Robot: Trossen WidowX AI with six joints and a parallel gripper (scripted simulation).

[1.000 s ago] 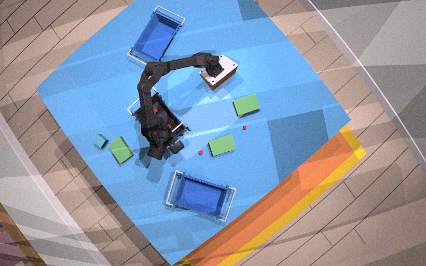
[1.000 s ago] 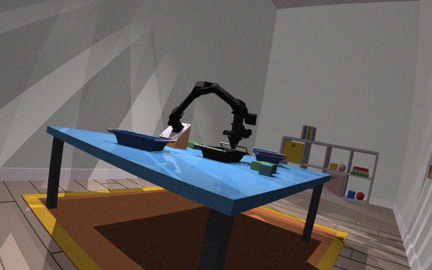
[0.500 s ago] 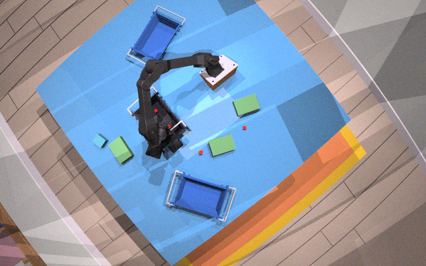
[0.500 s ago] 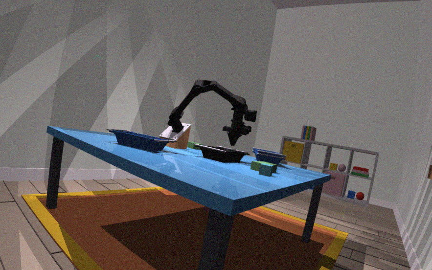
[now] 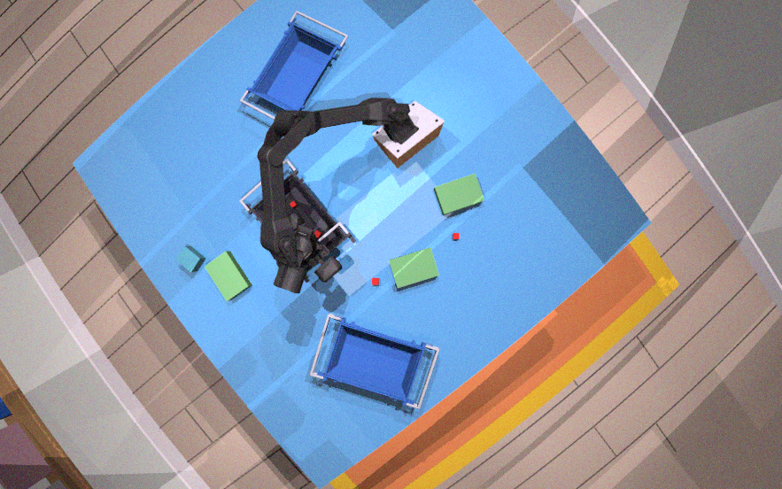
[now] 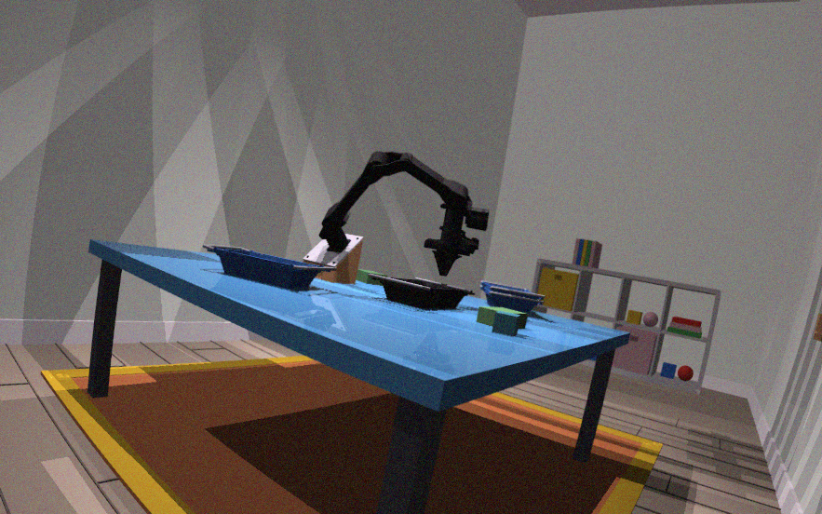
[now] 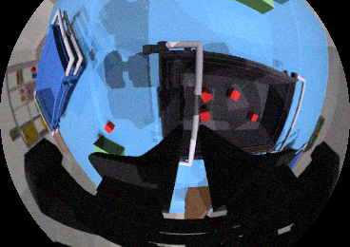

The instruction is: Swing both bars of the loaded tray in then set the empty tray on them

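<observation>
My gripper tip is now 42 cm to the left of the blue plastic tray, 29 cm past it and 4 cm above it. Also, from my gripper tip: teal cube: 31 cm ahead, 23 cm to the right, 7 cm below.
</observation>
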